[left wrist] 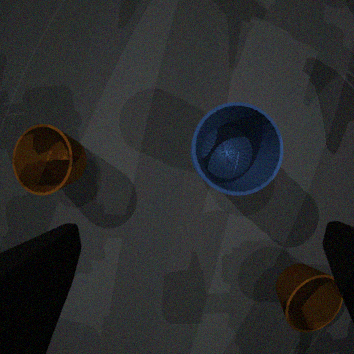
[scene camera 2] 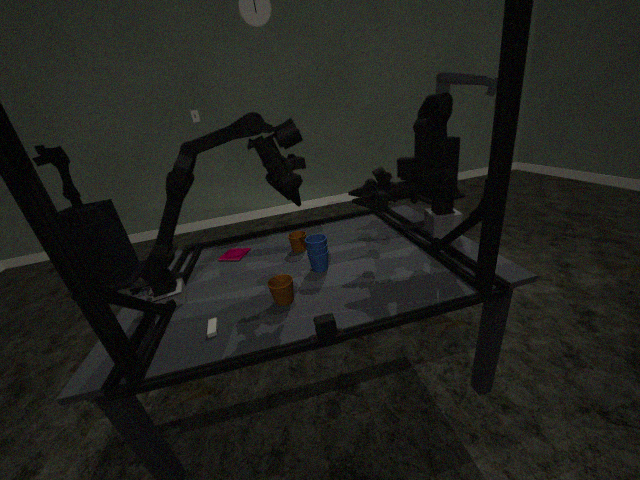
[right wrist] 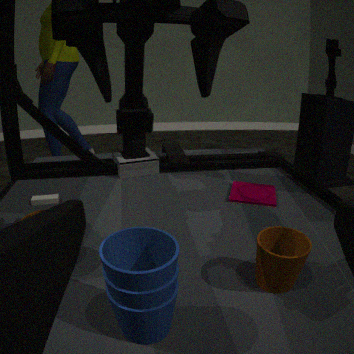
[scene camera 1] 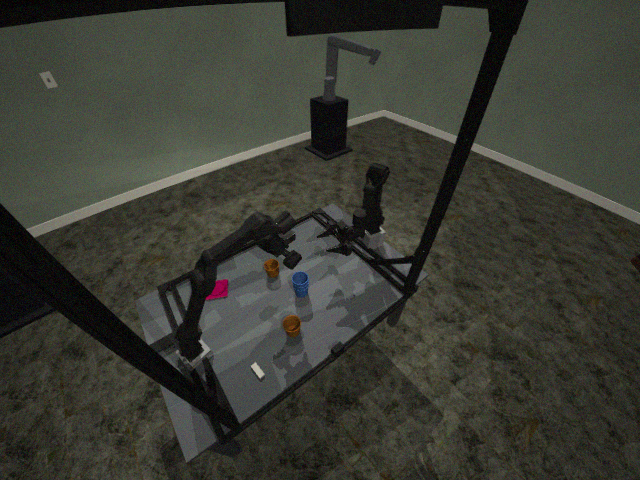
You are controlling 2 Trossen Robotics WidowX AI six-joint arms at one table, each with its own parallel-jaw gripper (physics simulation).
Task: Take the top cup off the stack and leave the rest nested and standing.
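Frame: origin at the left arm's base, x ahead, y left, z up, level; centimetres.
Seen in the pictures: left gripper, between the fingertips: [left wrist: 205, 237] [scene camera 2: 294, 202] [right wrist: 159, 98]; right gripper, between the fingertips: [scene camera 2: 350, 197] [right wrist: 215, 214] [scene camera 1: 321, 243]; left arm's base, origin of its link: [scene camera 2: 165, 289] [right wrist: 134, 153] [scene camera 1: 192, 350]; right arm's base, origin of its link: [scene camera 2: 442, 211] [scene camera 1: 372, 229].
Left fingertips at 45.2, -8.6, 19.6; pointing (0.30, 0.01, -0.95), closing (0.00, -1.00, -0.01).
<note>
Offsets run from my left fingertips to a thing's top centre, as dx, dy, dz. "spot": to the spot under its first point.
A blue stack of nested cups {+3.9, -3.8, -12.4} [scene camera 1: 300, 285] [scene camera 2: 317, 253] [left wrist: 230, 155] [right wrist: 142, 290] stands upright on the table; three rims show in the right wrist view. My left gripper [scene camera 1: 293, 249] [scene camera 2: 296, 198] [left wrist: 205, 237] [right wrist: 159, 98] is open and empty, pointing down well above the table; the stack's mouth lies between and ahead of its fingers in the left wrist view. My right gripper [scene camera 1: 324, 242] [scene camera 2: 352, 197] [right wrist: 215, 214] is open and empty, held roughly level at the table's right side, facing the stack from a distance.
One orange cup {+3.4, +14.8, -17.1} [scene camera 1: 271, 268] [scene camera 2: 297, 241] [left wrist: 42, 160] [right wrist: 281, 260] stands behind the stack, another orange cup {-12.4, -14.0, -17.1} [scene camera 1: 292, 326] [scene camera 2: 281, 290] [left wrist: 312, 302] in front. A pink square {spot: -20.6, +27.7, -23.0} [scene camera 1: 218, 289] [scene camera 2: 234, 254] [right wrist: 253, 193] and a white block {-33.0, -14.6, -22.6} [scene camera 1: 257, 370] [scene camera 2: 211, 327] [right wrist: 45, 199] lie toward the left.
</note>
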